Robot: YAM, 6 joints.
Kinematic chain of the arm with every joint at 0, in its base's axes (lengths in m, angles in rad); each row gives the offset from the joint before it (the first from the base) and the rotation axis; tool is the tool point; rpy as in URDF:
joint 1: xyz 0 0 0.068 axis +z
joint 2: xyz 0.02 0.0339 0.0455 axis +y
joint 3: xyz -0.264 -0.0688 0 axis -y
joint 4: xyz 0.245 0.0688 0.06 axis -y
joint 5: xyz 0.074 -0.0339 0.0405 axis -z
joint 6: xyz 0.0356 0 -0.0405 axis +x
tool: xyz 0 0 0 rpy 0 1.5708 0
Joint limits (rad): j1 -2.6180..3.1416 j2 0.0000..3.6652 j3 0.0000..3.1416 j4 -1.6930..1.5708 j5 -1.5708..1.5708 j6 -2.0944..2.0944
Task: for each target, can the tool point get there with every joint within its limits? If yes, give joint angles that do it. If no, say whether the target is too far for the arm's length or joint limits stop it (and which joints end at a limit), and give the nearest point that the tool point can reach.
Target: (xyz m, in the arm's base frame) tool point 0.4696 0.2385 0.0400
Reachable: yes | joints 0.5192 2.6618 1.9833 -0.4348 0.8148 -1.4411
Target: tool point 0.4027 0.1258 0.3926
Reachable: yes | joints 0.3423 2.1423 2.5266 -1.4158 0.4885 -0.3755
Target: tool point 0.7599 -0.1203 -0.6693
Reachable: no: too far | nearest point 0.4689 -0.0742 -0.3010 | short by 0.472 m
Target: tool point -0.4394 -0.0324 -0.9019
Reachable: no: too far | nearest point -0.3250 -0.0020 -0.3721 | short by 0.543 m
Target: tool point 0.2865 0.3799 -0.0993
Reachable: yes | joints 0.9893 2.9388 1.9307 -0.4006 1.0436 0.9510
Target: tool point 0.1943 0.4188 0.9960
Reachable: no: too far | nearest point 0.1263 0.2722 0.6732 | short by 0.361 m
